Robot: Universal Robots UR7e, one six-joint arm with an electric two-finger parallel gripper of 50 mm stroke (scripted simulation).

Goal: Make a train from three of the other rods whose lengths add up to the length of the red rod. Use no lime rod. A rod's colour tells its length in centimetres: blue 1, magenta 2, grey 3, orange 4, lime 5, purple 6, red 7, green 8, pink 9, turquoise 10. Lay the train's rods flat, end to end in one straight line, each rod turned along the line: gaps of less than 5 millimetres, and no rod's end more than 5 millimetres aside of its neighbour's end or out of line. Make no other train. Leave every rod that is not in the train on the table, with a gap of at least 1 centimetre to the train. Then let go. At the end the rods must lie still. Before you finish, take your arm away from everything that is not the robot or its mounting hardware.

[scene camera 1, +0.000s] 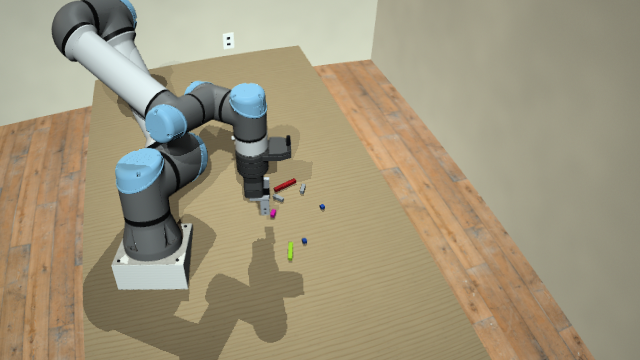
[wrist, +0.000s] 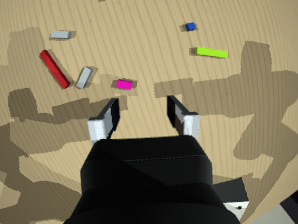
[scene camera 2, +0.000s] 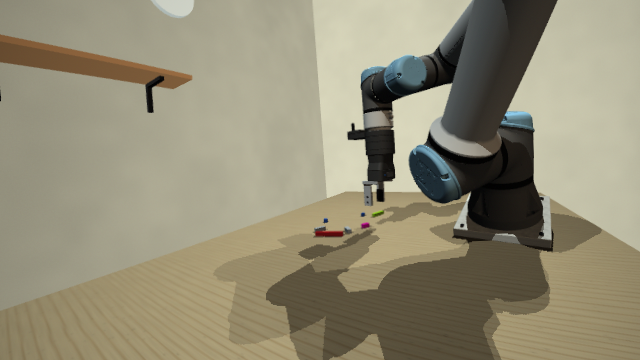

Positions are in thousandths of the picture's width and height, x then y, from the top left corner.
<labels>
my gripper: scene camera 1 415, 571; wrist 482, 475; scene camera 2 585, 565
</labels>
